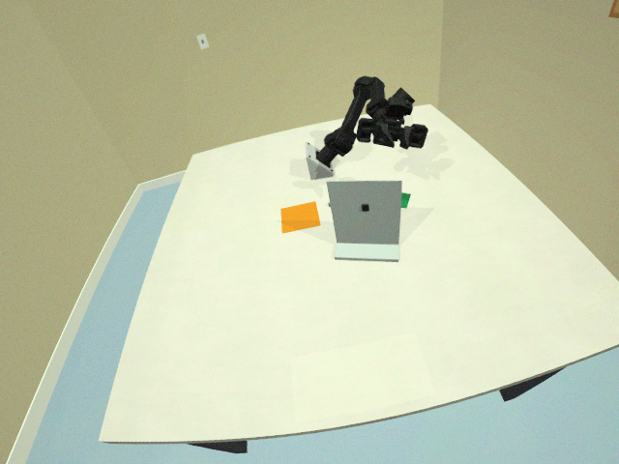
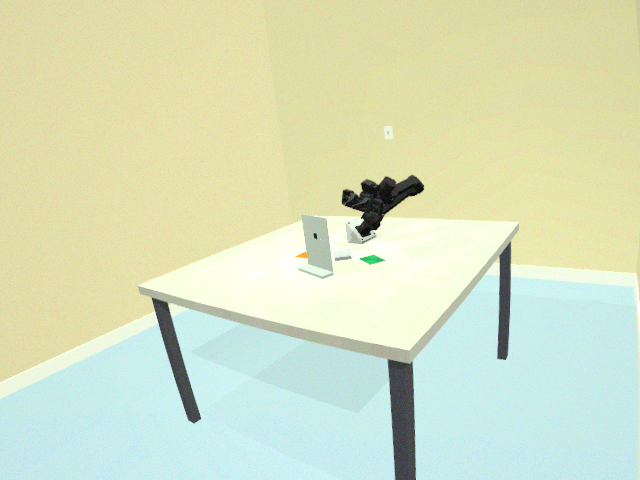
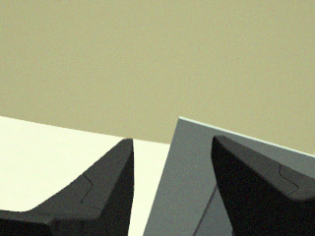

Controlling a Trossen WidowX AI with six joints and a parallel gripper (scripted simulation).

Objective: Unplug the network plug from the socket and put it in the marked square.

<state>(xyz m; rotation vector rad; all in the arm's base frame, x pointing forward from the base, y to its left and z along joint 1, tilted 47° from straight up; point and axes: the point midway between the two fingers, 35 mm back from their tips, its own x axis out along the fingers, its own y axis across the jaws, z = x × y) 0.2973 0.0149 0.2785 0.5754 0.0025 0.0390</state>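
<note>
The network plug lies 100 mm to the right of my gripper tip, 100 mm below it and 80 mm ahead of it. Also, from my gripper tip: orange square (300 mm to the right, 240 mm below, 70 mm behind); then green square (240 mm below, 100 mm behind); then grey upright panel (150 mm below, 110 mm to the right, 100 mm ahead).
</note>
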